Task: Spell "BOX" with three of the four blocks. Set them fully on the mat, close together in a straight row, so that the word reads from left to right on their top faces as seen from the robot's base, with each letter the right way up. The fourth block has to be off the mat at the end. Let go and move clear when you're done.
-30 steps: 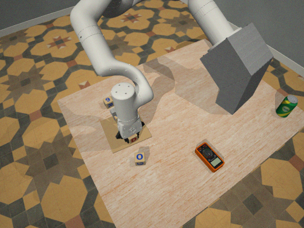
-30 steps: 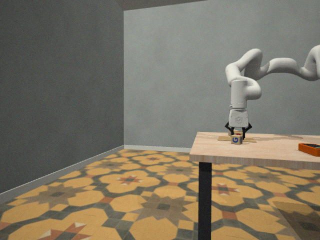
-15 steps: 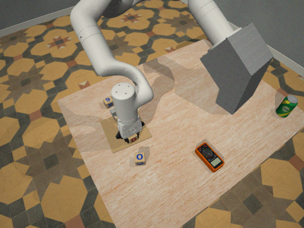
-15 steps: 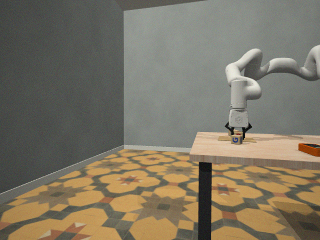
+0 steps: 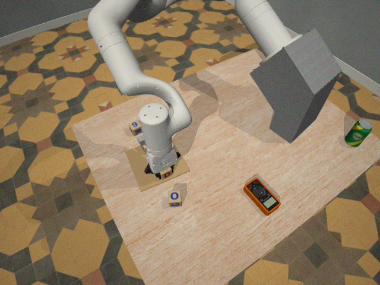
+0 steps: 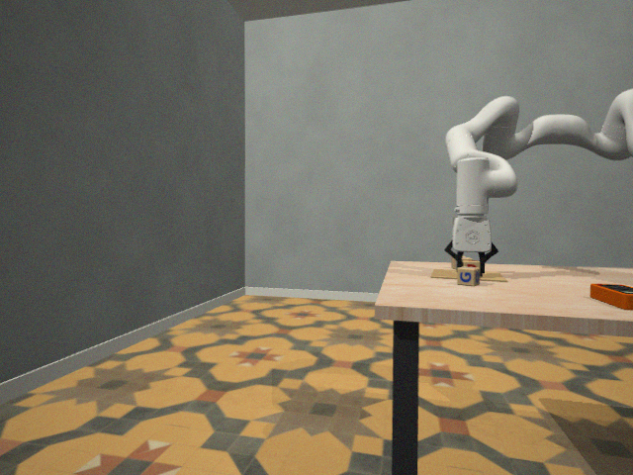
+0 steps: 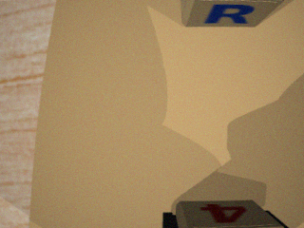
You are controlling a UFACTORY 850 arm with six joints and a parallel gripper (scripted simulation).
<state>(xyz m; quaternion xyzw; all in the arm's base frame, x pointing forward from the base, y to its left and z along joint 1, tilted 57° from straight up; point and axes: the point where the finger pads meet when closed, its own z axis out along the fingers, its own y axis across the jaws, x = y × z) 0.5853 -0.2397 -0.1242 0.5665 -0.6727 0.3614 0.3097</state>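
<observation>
Now: the B block right at my hand. Also, from my hand: X block 140 mm to the right, 20 mm behind; then O block 110 mm to the left, 40 mm ahead, 10 mm below; then tan mat 70 mm to the right, 30 mm below, 10 mm behind.
</observation>
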